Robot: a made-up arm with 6 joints.
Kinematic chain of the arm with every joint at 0, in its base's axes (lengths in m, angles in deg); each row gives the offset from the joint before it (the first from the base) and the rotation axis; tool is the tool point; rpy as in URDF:
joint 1: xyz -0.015 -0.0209 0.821 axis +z
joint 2: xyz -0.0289 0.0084 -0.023 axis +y
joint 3: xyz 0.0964 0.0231 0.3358 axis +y
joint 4: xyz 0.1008 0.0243 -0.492 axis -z
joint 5: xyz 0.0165 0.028 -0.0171 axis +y
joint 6: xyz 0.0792 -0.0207 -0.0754 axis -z
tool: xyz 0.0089 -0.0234 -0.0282 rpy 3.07 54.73 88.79
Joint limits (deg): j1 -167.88..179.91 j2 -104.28..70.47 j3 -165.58..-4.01 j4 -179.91..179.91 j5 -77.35..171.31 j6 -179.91..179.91
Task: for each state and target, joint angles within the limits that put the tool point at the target. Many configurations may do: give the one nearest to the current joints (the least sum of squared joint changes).
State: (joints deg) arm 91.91 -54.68 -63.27 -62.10 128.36 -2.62
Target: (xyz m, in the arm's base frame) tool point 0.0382 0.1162 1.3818
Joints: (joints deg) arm 91.89 -58.37 -64.29 -62.10 129.43 -2.44
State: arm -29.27 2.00 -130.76 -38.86 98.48 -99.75
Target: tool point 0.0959 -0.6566 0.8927
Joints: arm -79.23 13.29 -81.23 -40.99 119.72 -100.41
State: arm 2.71 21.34 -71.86 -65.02 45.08 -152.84
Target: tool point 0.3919 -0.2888 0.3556
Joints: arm -39.10 46.19 -59.18 -68.17 54.57 -153.23
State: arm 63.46 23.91 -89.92 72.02 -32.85 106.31
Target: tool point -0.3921 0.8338 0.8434
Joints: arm 113.81 57.99 -129.76 55.96 -1.08 112.14
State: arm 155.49 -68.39 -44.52 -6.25 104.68 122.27
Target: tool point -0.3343 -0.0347 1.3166
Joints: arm 169.95 -46.69 -64.76 0.15 90.59 124.59
